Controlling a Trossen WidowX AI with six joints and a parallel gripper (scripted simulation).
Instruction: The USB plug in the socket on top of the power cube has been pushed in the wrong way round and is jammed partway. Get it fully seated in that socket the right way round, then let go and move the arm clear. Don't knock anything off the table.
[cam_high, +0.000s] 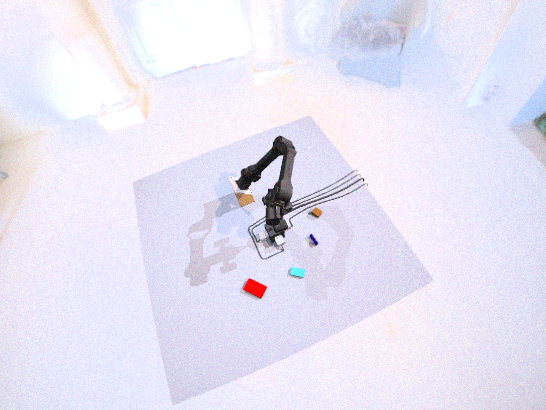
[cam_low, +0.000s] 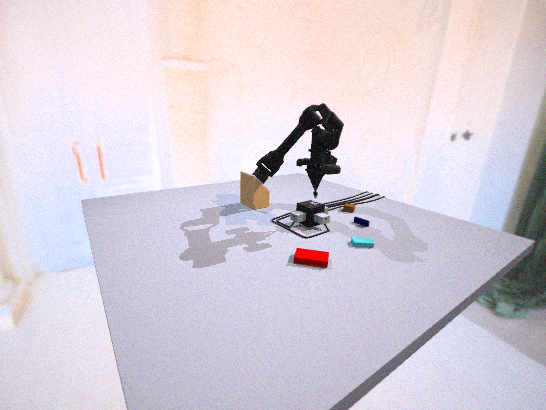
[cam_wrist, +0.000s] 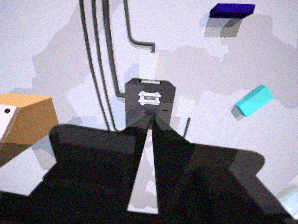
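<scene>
Now: the USB plug 2 cm below my gripper tip. Also, from my gripper tip: dark blue block 13 cm to the left, 13 cm ahead, 12 cm below; cyan block 23 cm ahead, 13 cm below, 3 cm to the right; red block 24 cm to the right, 19 cm ahead, 13 cm below.
</scene>
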